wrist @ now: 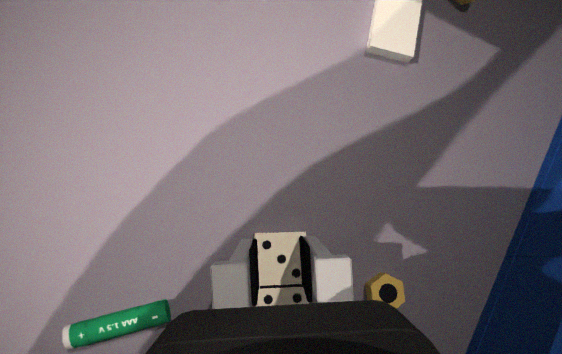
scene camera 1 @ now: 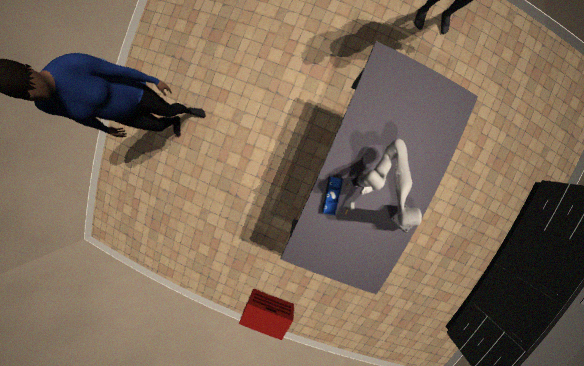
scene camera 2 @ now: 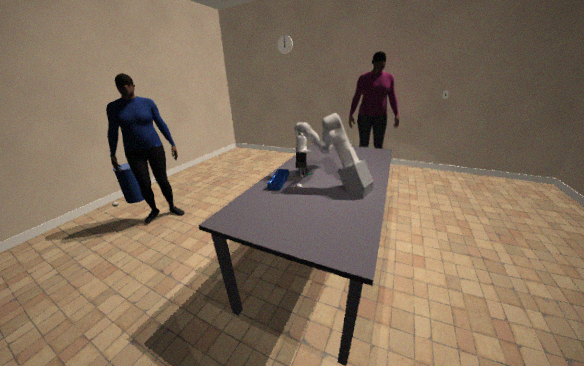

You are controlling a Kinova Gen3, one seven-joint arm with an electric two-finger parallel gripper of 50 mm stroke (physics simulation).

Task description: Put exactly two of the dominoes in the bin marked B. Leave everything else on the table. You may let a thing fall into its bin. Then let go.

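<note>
My gripper is shut on a cream domino with black dots, held between the pads; its height above the table is hard to judge. A plain white block lies on the table, at the top of the wrist view; no dots show, so I cannot tell whether it is a face-down domino. The blue bin unit stands beside the gripper, at the right of the wrist view. Something white shows in its middle part. Its letters are not readable.
A green battery lies left of the gripper in the wrist view. A brass hex nut lies close to its right. Another brass thing is cut off at the top edge. The bin stands near an edge of the grey table.
</note>
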